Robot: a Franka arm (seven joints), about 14 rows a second.
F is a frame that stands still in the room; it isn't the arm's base.
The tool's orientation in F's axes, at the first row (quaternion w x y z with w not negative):
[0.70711, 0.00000, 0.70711, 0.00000]
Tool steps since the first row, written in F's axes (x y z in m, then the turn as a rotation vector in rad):
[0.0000, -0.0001, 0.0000, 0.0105, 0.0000, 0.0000]
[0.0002, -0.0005, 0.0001, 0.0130, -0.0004, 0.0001]
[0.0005, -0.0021, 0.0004, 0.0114, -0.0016, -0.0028]
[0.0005, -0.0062, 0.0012, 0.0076, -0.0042, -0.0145]
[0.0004, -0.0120, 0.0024, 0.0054, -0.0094, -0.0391]
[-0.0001, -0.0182, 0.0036, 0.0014, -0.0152, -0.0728]
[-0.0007, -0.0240, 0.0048, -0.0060, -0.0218, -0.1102]
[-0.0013, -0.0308, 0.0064, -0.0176, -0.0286, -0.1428]
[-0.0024, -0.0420, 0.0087, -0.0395, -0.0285, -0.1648]
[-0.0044, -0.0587, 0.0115, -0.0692, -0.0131, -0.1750]
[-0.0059, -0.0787, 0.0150, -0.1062, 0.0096, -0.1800]
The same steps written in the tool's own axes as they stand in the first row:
[0.0000, -0.0001, 0.0000, 0.0000, 0.0000, 0.0105]
[-0.0001, -0.0005, 0.0002, -0.0001, -0.0004, 0.0130]
[-0.0004, -0.0021, 0.0005, 0.0028, -0.0016, 0.0114]
[-0.0012, -0.0062, 0.0005, 0.0145, -0.0042, 0.0076]
[-0.0024, -0.0120, 0.0004, 0.0391, -0.0094, 0.0054]
[-0.0036, -0.0182, -0.0001, 0.0728, -0.0152, 0.0014]
[-0.0048, -0.0240, -0.0007, 0.1102, -0.0218, -0.0060]
[-0.0064, -0.0308, -0.0013, 0.1428, -0.0286, -0.0176]
[-0.0087, -0.0420, -0.0024, 0.1648, -0.0285, -0.0395]
[-0.0115, -0.0587, -0.0044, 0.1750, -0.0131, -0.0692]
[-0.0150, -0.0787, -0.0059, 0.1800, 0.0096, -0.1062]

